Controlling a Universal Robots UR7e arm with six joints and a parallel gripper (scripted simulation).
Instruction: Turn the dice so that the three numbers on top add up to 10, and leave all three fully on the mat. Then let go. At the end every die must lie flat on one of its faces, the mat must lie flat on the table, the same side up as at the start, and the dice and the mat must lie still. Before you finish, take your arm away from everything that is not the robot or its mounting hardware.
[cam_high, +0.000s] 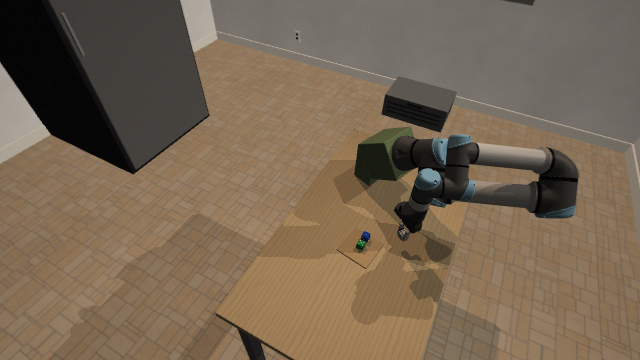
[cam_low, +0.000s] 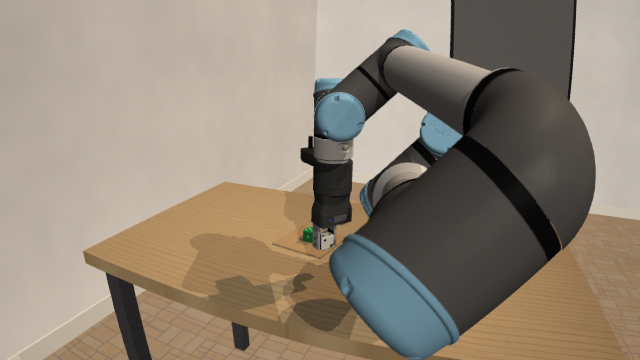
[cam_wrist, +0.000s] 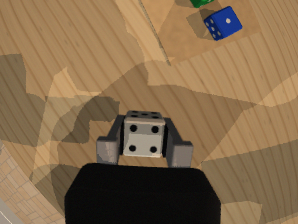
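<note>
Now: hand 100 mm short of the green die, 120 mm to the left of it and 60 mm above it. Also, from my hand: tan mat 100 mm ahead, 120 mm to the right, 80 mm below; then blue die 60 mm ahead, 130 mm to the right, 60 mm below; then white die right at my hand.
</note>
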